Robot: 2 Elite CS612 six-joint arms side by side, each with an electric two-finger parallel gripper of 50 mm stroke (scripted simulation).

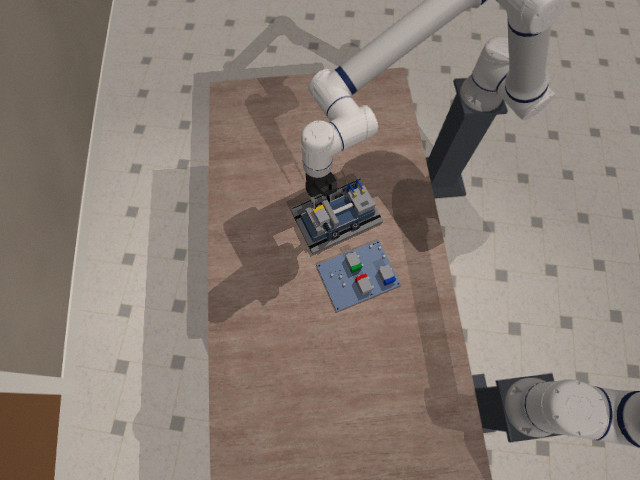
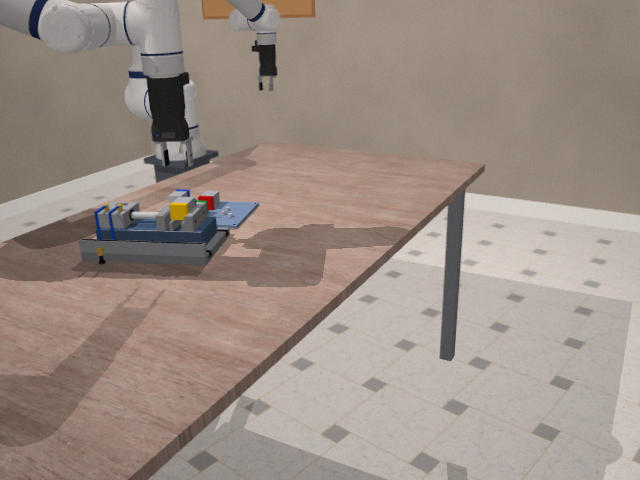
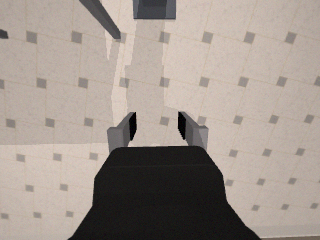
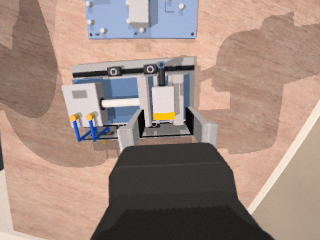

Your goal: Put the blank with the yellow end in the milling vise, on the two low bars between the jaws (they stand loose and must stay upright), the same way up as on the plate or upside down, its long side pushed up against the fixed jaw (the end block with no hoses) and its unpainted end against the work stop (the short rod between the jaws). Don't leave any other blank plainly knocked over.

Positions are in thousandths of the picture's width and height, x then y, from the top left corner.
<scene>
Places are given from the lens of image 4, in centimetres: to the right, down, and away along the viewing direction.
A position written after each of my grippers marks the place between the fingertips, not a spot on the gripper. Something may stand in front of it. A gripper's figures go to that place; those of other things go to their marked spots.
my right gripper (image 4: 514, 485): 1, 0, 16
yellow-ended blank (image 4: 511, 406): 1, -4, 24
hosed end block (image 4: 258, 444): -16, -3, 26
The marked spots on the hosed end block and the yellow-ended blank are 17 cm apart.
</scene>
